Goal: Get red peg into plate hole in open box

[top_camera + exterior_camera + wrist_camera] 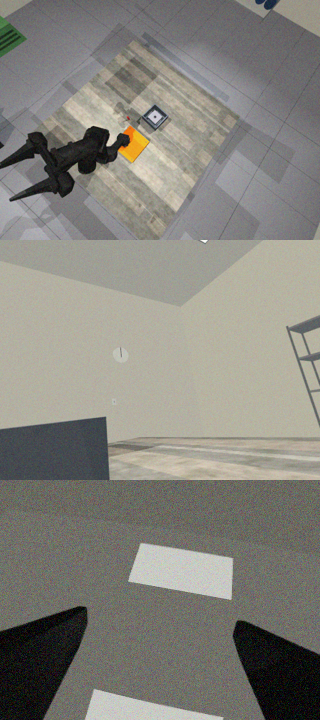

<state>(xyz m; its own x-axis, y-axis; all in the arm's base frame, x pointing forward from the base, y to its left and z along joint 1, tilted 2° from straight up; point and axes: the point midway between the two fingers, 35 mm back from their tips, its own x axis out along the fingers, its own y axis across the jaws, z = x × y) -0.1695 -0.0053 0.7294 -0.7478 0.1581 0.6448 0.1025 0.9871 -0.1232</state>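
Right now the red peg is 350 mm ahead of my gripper tip, 150 mm to the left of it and 790 mm below it. Also, from my gripper tip: grey box: 510 mm ahead, 20 mm to the right, 800 mm below; pale plate: 510 mm ahead, 20 mm to the right, 780 mm below.
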